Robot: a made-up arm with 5 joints.
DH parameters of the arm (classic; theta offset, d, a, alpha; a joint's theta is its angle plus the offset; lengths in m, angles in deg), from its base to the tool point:
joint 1: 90 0.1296 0.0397 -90
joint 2: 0 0.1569 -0.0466 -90
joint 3: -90 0.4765 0.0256 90
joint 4: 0 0.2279 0.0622 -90
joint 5: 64.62 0 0.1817 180
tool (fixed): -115.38 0.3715 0 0
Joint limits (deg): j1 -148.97..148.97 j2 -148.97..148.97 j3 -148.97..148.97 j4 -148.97..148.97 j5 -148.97..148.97
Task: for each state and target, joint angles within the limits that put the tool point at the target. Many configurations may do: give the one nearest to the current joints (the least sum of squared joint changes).
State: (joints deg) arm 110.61 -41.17 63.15 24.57 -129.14
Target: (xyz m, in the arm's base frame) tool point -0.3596 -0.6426 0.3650
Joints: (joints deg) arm 102.52 -73.26 87.75 49.73 -119.41
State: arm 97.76 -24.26 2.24 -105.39 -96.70
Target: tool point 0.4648 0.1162 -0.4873
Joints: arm 97.95 -0.20 21.18 -135.65 -113.49
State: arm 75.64 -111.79 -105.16 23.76 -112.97
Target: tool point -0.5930 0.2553 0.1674
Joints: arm 93.37 -139.07 -104.40 48.84 -106.59
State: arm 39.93 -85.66 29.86 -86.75 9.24
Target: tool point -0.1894 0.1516 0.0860
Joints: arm 61.96 -113.69 5.19 -54.22 7.85
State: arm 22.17 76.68 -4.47 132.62 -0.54
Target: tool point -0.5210 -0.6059 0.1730
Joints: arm 0.41 82.73 -4.67 101.32 18.67
